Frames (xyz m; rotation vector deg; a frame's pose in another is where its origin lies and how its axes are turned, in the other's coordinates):
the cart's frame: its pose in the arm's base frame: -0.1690 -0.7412 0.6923 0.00 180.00 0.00
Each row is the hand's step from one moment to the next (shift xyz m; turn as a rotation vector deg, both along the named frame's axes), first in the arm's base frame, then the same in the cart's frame.
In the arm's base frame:
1: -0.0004 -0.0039 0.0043 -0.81 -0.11 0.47
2: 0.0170 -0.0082 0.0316 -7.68 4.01 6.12
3: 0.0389 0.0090 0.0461 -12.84 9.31 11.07
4: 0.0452 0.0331 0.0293 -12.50 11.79 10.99
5: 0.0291 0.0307 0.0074 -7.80 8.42 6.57
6: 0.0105 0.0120 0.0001 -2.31 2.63 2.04
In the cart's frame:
1: 0.0004 -0.0039 -0.0043 0.81 -0.11 -0.47
2: -0.0170 -0.0082 -0.0316 7.68 4.01 -6.12
3: -0.0389 0.0090 -0.0461 12.84 9.31 -11.07
4: -0.0452 0.0331 -0.0293 12.50 11.79 -10.99
5: -0.0291 0.0307 -0.0074 7.80 8.42 -6.57
6: -0.0105 0.0120 -0.0001 2.31 2.63 -2.04

